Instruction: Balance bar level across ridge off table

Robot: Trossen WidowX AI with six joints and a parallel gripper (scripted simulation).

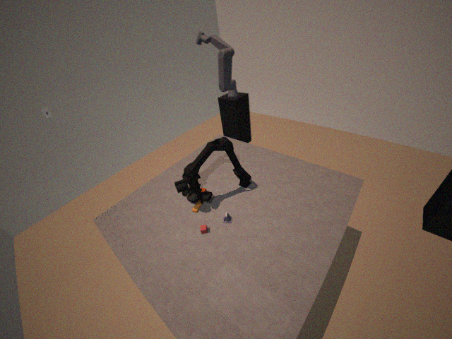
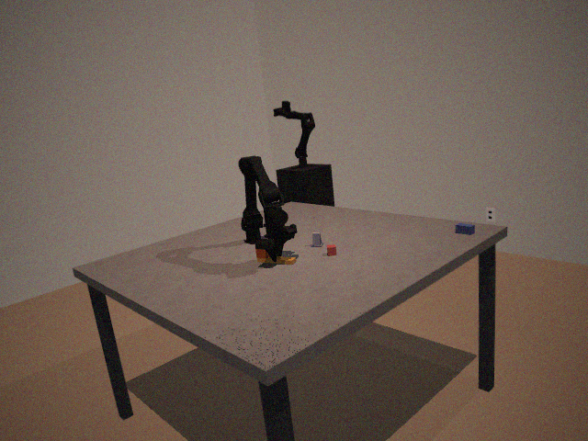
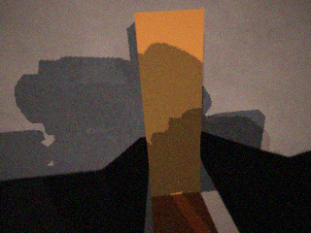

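My gripper tip is now 13 cm short of the red cube, 17 cm to the right of it and 1 cm below it. Round my gripper tip: blue block 44 cm ahead, 63 cm to the left, 1 cm above.
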